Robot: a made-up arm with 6 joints.
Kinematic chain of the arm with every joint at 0, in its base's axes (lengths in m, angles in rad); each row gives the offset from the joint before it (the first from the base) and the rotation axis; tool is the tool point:
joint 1: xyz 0 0 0.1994 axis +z
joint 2: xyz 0 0 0 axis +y
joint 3: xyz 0 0 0.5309 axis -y
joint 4: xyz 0 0 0 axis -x
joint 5: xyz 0.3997 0 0 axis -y
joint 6: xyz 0 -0.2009 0 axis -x
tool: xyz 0 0 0
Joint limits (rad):
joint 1: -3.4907..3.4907
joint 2: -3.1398..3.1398
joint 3: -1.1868..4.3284
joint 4: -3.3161..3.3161
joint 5: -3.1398..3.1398
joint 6: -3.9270..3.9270
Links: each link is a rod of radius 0.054 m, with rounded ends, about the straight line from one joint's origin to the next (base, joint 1, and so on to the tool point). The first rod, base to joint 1, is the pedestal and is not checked.
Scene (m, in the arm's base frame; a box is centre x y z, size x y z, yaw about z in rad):
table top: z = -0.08
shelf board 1: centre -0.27 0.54 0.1 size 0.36 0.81 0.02 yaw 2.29
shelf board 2: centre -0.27 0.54 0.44 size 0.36 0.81 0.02 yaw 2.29
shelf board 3: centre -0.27 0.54 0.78 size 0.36 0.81 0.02 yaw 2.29
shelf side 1: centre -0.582 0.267 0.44 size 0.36 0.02 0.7 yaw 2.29
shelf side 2: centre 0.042 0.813 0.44 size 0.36 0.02 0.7 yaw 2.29
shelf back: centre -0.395 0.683 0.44 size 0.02 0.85 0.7 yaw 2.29
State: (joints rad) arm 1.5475 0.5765 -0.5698 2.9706 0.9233 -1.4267
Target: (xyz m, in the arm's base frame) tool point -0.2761 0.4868 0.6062
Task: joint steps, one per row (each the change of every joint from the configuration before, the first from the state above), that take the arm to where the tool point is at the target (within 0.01 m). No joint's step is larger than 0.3 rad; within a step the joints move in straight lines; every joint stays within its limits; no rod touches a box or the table.
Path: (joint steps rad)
1: -0.2362 -0.0703 -0.1682 0.1152 0.0000 0.0000
2: -0.2361 -0.0703 -0.1683 0.1151 0.0000 0.0000
3: -0.2362 -0.0702 -0.1682 0.1152 0.0000 0.0000
4: 0.0813 -0.2695 0.0564 -0.2671 0.0000 0.0000
5: 0.0813 -0.2695 0.0563 -0.2672 0.0000 0.0000
6: 0.0813 -0.2695 0.0564 -0.2671 0.0000 0.0000
7: 0.2190 0.2337 0.2457 0.0995 0.0000 0.0000
8: 0.2191 0.2338 0.2457 0.0995 0.0000 0.0000
9: 0.2190 0.2337 0.2456 0.0994 0.0000 0.0000

